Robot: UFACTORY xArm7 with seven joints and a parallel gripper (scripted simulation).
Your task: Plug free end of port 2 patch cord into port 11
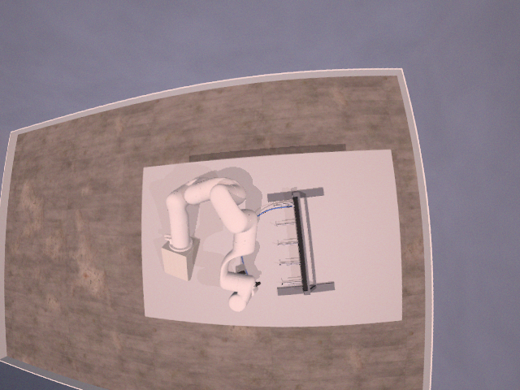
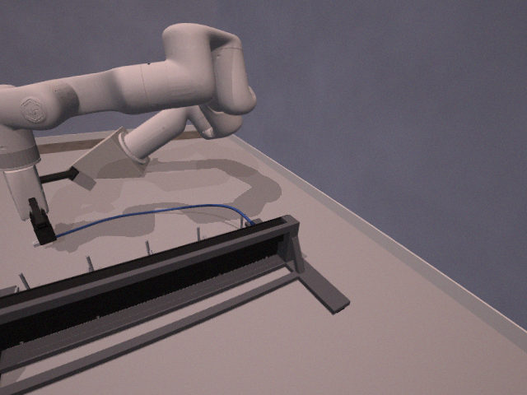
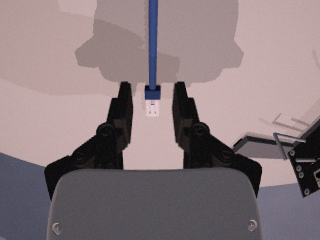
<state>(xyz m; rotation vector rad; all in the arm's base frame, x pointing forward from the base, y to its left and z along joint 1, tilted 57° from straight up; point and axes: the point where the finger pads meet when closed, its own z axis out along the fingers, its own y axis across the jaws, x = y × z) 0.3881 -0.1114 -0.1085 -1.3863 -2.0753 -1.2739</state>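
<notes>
Now: the plug 20 mm to the right of my hand, 20 mm below it and 10 mm ahead of it.
</notes>
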